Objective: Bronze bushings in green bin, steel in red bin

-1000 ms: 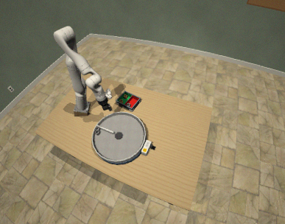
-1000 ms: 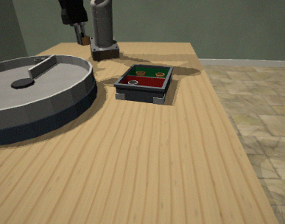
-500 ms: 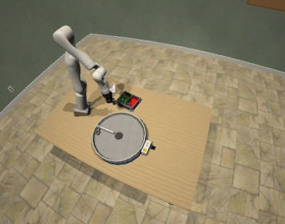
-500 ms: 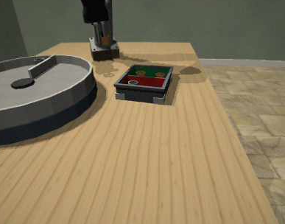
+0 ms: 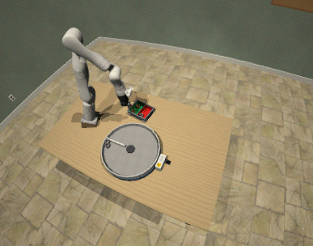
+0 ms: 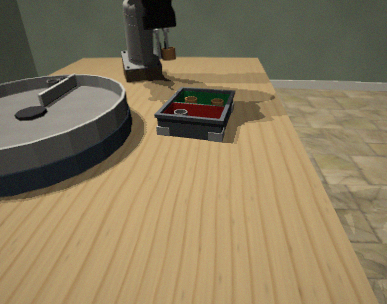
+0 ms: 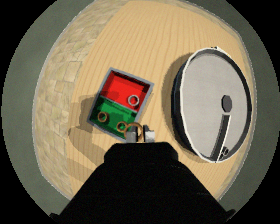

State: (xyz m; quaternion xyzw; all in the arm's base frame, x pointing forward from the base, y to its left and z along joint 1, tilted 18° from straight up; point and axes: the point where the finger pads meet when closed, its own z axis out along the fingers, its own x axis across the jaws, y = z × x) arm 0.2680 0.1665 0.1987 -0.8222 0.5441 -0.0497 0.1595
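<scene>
Right now the bin is 14 cm below my hand, 9 cm to the left of it and 3 cm ahead of it. From my hand the other things lie so: grey turntable 26 cm to the right, 17 cm ahead, 11 cm below.
</scene>
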